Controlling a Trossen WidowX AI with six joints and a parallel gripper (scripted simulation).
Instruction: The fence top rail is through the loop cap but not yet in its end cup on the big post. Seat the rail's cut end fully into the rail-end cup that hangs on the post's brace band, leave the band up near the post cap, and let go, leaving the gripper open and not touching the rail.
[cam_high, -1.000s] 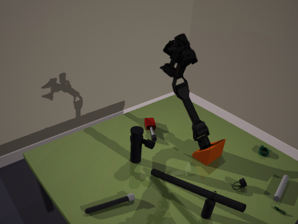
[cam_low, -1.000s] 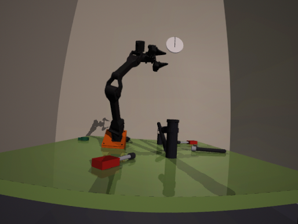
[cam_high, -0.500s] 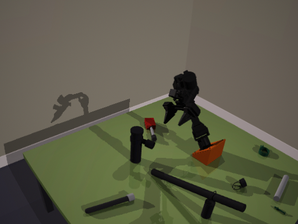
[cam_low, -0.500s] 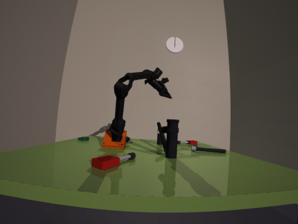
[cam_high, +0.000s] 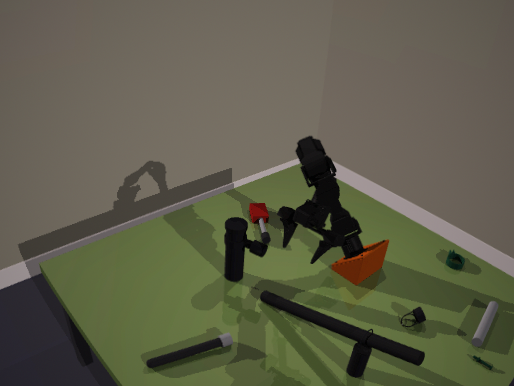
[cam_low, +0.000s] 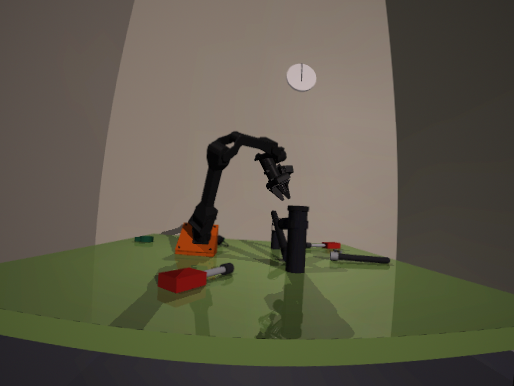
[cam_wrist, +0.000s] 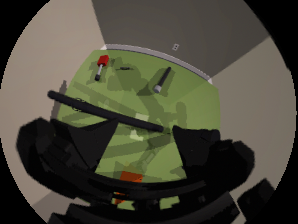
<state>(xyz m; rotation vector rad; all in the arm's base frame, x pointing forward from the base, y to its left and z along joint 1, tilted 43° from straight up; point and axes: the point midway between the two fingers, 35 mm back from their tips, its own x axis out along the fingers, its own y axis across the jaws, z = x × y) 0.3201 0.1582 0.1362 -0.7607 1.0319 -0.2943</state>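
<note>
Right now the rail-end cup is 18 cm to the right of my gripper tip, 9 cm below it and 2 cm behind it. From my gripper tip the other things lie so: loop cap (26 cm to the left, 14 cm below); green bolt (53 cm to the left, 30 cm behind, 23 cm below); grey tube (45 cm to the left, 45 cm behind, 22 cm below).
</note>
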